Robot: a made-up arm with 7 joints. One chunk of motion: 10 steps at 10 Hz.
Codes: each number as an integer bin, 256 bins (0 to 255) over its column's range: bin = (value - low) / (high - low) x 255, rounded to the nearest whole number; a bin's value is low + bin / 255 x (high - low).
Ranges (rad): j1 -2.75..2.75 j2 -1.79..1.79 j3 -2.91..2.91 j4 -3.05..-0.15 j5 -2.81..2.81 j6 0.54..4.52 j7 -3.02..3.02
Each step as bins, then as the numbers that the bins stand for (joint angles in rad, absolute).
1 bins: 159 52 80 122 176 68 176
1 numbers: 0.6794 -1.0600 -1.0841 -1.6625 1.0689 1.6013 1.1488
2 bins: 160 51 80 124 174 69 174
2 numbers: 0.7010 -1.0740 -1.0841 -1.6398 1.0248 1.6169 1.1014
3 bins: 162 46 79 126 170 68 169
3 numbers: 0.7441 -1.1442 -1.1069 -1.6171 0.9367 1.6013 0.9830
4 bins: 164 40 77 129 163 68 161
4 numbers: 0.7873 -1.2284 -1.1526 -1.5829 0.7824 1.6013 0.7935
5 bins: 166 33 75 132 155 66 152
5 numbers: 0.8304 -1.3267 -1.1982 -1.5488 0.6061 1.5701 0.5803
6 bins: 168 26 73 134 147 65 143
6 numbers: 0.8735 -1.4250 -1.2439 -1.5261 0.4298 1.5545 0.3671
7 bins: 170 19 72 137 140 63 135
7 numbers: 0.9167 -1.5233 -1.2667 -1.4920 0.2755 1.5233 0.1776
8 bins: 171 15 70 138 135 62 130
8 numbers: 0.9382 -1.5794 -1.3124 -1.4806 0.1653 1.5077 0.0592
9 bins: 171 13 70 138 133 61 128
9 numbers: 0.9382 -1.6075 -1.3124 -1.4806 0.1212 1.4921 0.0118
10 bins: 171 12 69 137 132 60 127
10 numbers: 0.9382 -1.6215 -1.3352 -1.4920 0.0992 1.4765 -0.0118
